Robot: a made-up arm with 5 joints.
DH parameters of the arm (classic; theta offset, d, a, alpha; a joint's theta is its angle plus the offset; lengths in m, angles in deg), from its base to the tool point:
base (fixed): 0 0.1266 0 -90
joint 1: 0 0.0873 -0.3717 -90
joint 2: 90 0.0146 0.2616 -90
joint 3: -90 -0.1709 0.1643 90
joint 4: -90 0.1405 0.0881 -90
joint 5: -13.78 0 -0.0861 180
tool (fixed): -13.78 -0.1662 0 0
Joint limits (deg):
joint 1: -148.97..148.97
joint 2: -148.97..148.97
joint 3: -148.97..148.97
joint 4: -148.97..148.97
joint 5: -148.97..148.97
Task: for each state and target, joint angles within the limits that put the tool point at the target. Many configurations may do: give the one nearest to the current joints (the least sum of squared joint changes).
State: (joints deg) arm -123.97 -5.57 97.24 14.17 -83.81
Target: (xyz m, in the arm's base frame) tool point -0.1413 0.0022 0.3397
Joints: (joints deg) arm -124.88 -50.48 103.34 -25.43 -84.89
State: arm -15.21 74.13 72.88 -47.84 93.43
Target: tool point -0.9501 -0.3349 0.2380
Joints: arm 9.87 77.66 117.63 2.27 128.10
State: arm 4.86 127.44 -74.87 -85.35 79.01
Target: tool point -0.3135 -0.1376 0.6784
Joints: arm 47.90 123.17 -60.81 -101.05 79.63
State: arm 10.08 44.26 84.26 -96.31 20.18
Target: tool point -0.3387 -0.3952 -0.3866
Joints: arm -37.33 63.25 79.55 -85.32 26.29
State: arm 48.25 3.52 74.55 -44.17 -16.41
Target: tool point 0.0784 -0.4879 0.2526
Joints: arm 90.87 1.74 124.28 -28.33 -16.53
